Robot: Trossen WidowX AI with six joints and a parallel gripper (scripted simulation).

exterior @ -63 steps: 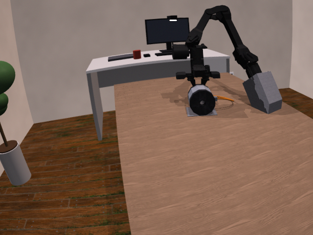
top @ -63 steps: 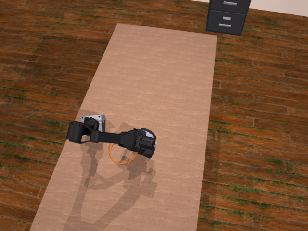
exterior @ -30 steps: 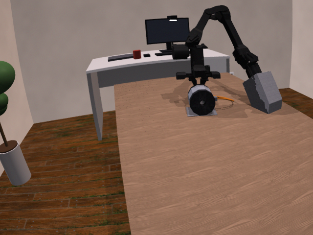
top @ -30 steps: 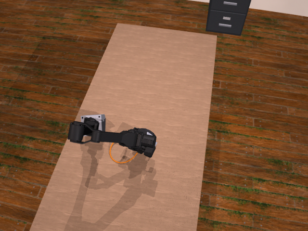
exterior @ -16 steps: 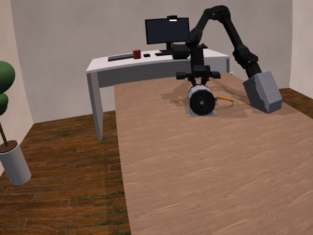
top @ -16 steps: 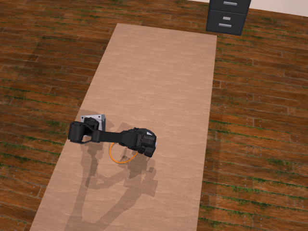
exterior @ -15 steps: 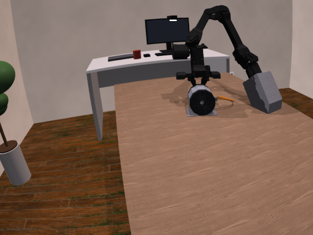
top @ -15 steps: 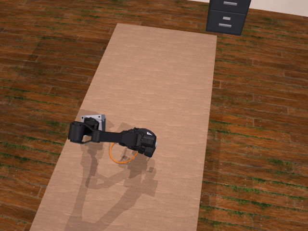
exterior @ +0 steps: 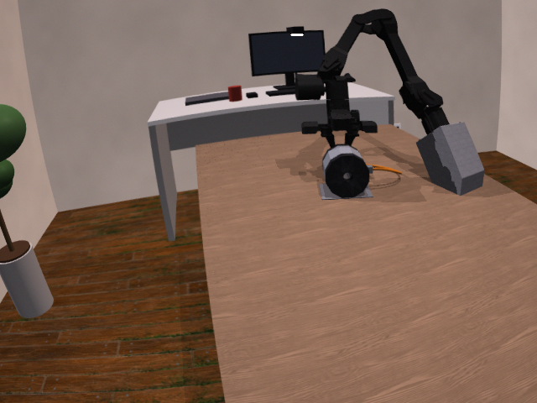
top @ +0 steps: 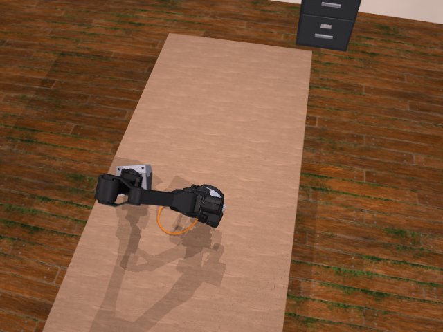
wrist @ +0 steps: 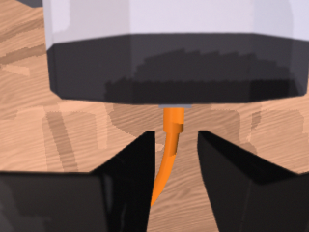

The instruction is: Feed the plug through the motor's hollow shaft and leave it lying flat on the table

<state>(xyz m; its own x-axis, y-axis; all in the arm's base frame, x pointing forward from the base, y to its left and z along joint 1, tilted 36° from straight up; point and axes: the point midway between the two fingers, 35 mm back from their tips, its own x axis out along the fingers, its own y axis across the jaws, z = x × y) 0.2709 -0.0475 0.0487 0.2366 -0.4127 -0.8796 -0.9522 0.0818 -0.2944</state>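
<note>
Now: hand 4 cm to the right of the grey plug, 3 cm above it and 1 cm short of it.
</note>
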